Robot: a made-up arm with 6 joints. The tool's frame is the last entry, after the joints. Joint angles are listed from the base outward. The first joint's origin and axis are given. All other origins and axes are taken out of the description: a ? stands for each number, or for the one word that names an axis. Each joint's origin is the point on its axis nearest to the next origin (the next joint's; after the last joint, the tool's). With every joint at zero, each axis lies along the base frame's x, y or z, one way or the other. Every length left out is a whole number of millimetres.
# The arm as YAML. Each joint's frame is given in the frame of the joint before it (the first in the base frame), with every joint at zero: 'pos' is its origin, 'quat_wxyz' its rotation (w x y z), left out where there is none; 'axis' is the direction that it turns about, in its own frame. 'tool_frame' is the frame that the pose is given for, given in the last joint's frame.
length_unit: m
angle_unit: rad
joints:
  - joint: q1
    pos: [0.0, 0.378, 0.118]
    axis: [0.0, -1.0, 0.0]
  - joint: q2
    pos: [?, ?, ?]
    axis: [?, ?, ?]
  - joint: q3
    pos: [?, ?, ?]
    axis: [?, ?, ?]
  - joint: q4
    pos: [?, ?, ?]
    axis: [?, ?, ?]
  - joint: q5
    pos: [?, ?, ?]
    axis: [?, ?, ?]
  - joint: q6
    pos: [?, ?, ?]
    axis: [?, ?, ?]
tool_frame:
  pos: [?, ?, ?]
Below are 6 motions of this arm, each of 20 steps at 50 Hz.
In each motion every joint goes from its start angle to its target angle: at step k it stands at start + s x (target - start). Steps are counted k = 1, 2, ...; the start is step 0. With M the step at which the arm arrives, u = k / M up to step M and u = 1 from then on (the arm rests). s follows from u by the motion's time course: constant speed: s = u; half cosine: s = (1 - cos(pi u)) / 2; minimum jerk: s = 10 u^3 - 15 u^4 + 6 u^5.
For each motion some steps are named. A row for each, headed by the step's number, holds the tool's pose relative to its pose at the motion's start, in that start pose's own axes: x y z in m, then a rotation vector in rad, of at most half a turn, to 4 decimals.
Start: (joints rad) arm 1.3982 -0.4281 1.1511 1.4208 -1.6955 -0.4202
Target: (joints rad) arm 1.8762 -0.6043 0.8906 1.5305 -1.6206 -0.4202
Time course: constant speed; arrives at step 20
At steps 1, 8, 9, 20:
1: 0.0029 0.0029 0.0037 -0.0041 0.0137 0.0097
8: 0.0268 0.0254 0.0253 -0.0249 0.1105 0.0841
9: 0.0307 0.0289 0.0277 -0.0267 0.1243 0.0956
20: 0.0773 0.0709 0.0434 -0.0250 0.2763 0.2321

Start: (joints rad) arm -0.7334 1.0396 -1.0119 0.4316 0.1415 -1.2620
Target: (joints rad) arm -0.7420 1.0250 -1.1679 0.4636 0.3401 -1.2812
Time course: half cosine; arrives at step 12
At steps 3, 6, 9, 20:
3: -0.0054 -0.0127 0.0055 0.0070 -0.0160 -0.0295
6: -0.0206 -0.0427 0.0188 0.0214 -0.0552 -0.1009
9: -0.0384 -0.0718 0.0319 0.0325 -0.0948 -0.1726
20: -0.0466 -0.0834 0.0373 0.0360 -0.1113 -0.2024

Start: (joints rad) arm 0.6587 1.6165 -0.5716 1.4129 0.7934 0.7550
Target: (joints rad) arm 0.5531 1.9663 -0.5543 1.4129 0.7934 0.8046
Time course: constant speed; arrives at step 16
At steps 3, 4, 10, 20:
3: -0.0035 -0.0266 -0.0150 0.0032 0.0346 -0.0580
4: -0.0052 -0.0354 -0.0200 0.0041 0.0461 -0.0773
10: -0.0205 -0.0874 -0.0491 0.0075 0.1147 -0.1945
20: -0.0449 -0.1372 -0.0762 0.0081 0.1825 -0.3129

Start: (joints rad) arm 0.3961 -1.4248 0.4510 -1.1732 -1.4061 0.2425
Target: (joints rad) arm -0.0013 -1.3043 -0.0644 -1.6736 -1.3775 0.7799
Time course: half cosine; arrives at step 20
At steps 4, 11, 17, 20:
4: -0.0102 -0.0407 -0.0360 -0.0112 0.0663 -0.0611
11: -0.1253 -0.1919 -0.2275 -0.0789 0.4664 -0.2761
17: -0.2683 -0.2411 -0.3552 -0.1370 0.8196 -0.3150
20: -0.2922 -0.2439 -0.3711 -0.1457 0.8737 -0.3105

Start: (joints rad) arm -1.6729 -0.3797 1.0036 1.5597 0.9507 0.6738
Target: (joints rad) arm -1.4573 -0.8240 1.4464 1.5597 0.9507 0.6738
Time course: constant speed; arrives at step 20
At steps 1, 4, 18, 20:
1: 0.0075 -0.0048 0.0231 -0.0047 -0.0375 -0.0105
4: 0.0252 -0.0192 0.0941 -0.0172 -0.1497 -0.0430
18: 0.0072 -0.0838 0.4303 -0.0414 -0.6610 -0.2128
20: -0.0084 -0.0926 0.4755 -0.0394 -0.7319 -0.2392

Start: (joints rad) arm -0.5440 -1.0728 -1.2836 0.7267 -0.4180 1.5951
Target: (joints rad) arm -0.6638 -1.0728 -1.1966 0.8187 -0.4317 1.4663
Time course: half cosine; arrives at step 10
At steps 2, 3, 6, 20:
2: -0.0014 -0.0038 0.0071 0.0109 -0.0196 -0.0042
3: -0.0033 -0.0083 0.0153 0.0235 -0.0424 -0.0087
6: -0.0128 -0.0266 0.0482 0.0743 -0.1352 -0.0248
20: -0.0223 -0.0408 0.0730 0.1131 -0.2069 -0.0345

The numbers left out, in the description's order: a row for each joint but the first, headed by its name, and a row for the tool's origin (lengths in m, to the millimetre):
q2: xyz -0.056 0.0 0.347, axis 0.0 0.0 -1.0
q3: xyz 0.108 0.145 0.0, axis 0.0 -1.0 0.0
q4: xyz 0.107 0.0 -0.142, axis 0.0 0.0 1.0
q5: xyz -0.068 0.075 0.0, axis 0.0 0.0 -1.0
q6: xyz 0.416 -0.095 0.0, axis -1.0 0.0 0.0
tool: xyz 0.0 -0.002 -0.031

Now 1 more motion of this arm.
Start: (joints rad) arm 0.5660 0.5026 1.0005 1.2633 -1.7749 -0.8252
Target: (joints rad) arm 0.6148 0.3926 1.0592 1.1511 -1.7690 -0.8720
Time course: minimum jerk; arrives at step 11
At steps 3, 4, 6, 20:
3: -0.0005 -0.0057 0.0059 -0.0089 0.0003 -0.0153
4: -0.0011 -0.0112 0.0120 -0.0179 0.0004 -0.0304
6: -0.0028 -0.0245 0.0285 -0.0418 -0.0005 -0.0686
20: -0.0052 -0.0396 0.0511 -0.0737 -0.0038 -0.1157

